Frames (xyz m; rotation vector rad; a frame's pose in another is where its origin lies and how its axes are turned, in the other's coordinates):
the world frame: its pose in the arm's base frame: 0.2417 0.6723 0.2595 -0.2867 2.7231 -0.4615
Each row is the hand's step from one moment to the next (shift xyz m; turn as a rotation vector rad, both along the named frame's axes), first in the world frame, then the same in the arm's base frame.
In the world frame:
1: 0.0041 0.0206 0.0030 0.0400 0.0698 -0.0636
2: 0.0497 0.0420 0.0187 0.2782 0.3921 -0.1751
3: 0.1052 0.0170 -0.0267 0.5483 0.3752 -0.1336
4: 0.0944 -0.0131 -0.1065 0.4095 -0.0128 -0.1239
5: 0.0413 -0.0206 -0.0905 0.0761 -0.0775 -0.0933
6: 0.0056 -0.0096 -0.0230 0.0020 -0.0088 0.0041
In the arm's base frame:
1: -0.0054 0.0172 -0.0112 -0.0704 0.0721 0.0188
2: -0.0440 0.0210 -0.0470 -0.3748 0.3408 -0.0719
3: -0.1087 -0.0037 -0.0158 -0.6033 0.2447 -0.1881
4: -0.1252 -0.0066 0.0685 -0.4198 -0.0818 -0.0161
5: -0.0696 -0.0044 0.0739 -0.0947 -0.0652 0.0854
6: -0.0126 -0.0039 0.0219 0.0009 -0.0098 -0.0011

